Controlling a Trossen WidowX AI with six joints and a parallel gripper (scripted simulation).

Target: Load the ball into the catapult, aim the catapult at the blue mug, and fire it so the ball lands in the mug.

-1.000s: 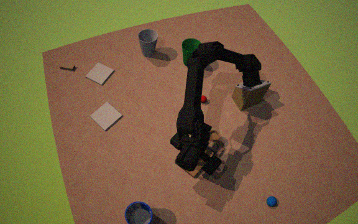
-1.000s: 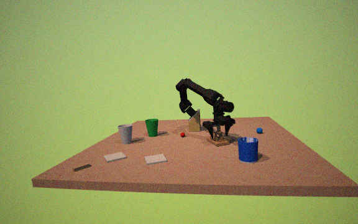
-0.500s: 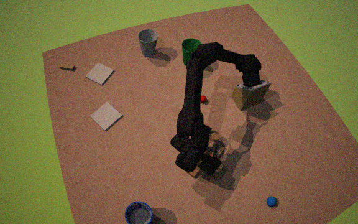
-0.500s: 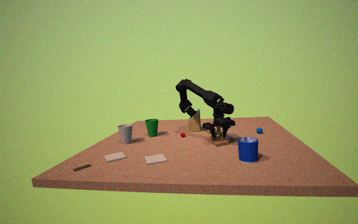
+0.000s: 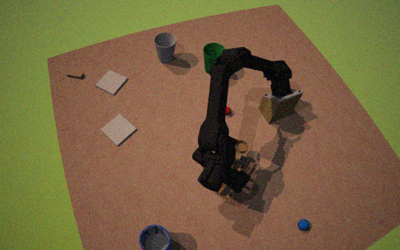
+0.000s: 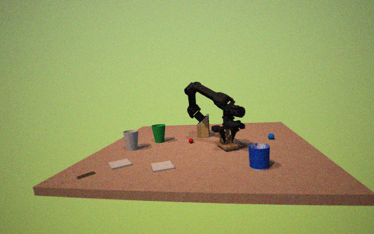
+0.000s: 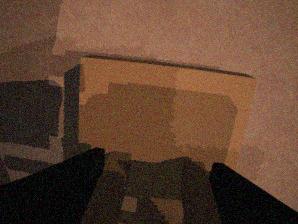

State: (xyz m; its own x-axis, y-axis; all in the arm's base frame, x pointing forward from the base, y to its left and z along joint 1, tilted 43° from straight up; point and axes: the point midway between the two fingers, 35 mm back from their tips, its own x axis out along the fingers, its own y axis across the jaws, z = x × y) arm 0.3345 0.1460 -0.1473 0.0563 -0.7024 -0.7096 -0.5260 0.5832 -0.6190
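Right now the red ball is 260 mm to the right of my gripper tip, 140 mm behind it and 30 mm below it. The rest, counted from my gripper tip: blue mug (260 mm ahead, 150 mm to the left, 20 mm below); then blue ball (260 mm to the left, 220 mm behind, 30 mm below); then wooden catapult (60 mm behind, 30 mm to the right, 20 mm above).
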